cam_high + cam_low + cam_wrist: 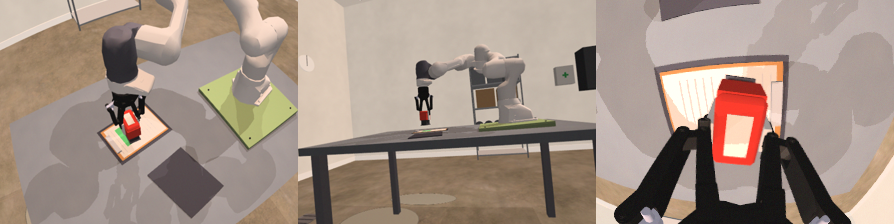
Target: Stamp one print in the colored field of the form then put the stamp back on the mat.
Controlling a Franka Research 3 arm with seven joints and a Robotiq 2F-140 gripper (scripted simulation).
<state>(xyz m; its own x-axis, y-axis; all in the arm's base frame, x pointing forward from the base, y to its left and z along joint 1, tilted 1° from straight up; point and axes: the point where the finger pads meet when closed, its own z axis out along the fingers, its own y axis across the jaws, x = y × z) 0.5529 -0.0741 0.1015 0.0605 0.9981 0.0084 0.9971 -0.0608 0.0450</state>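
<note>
Now: the form 11 cm below my hand, 3 cm to the right of it and 1 cm behind it. Also, from my hand: red stamp 2 cm below.
</note>
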